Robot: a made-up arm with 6 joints. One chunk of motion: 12 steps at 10 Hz.
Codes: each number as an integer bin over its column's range. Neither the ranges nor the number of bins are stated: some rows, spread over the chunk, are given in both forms.
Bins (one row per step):
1: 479 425 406 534 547 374
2: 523 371 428 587 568 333
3: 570 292 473 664 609 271
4: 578 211 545 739 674 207
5: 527 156 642 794 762 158
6: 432 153 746 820 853 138
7: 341 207 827 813 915 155
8: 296 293 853 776 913 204
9: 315 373 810 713 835 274
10: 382 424 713 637 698 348
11: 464 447 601 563 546 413
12: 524 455 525 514 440 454
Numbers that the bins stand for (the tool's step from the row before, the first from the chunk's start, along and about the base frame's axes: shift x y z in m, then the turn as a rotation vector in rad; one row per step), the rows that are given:
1: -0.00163 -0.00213 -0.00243 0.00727 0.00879 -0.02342
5: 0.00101 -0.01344 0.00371 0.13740 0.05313 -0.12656
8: -0.01170 -0.00768 0.00920 0.12839 0.08427 -0.10459
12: 0.00085 -0.00087 0.00066 -0.00274 -0.01327 0.01477
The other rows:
2: 0.00079 -0.00440 -0.00186 0.03379 0.01313 -0.04300
3: 0.00338 -0.00772 -0.00069 0.07233 0.02158 -0.07260
4: 0.00382 -0.01113 0.00118 0.10987 0.03498 -0.10316
6: -0.00422 -0.01357 0.00642 0.15041 0.07189 -0.13611
7: -0.00923 -0.01130 0.00852 0.14691 0.08468 -0.12799
9: -0.01066 -0.00432 0.00808 0.09686 0.06818 -0.07117
10: -0.00697 -0.00217 0.00556 0.05882 0.03993 -0.03584
11: -0.00245 -0.00121 0.00264 0.02178 0.00859 -0.00480

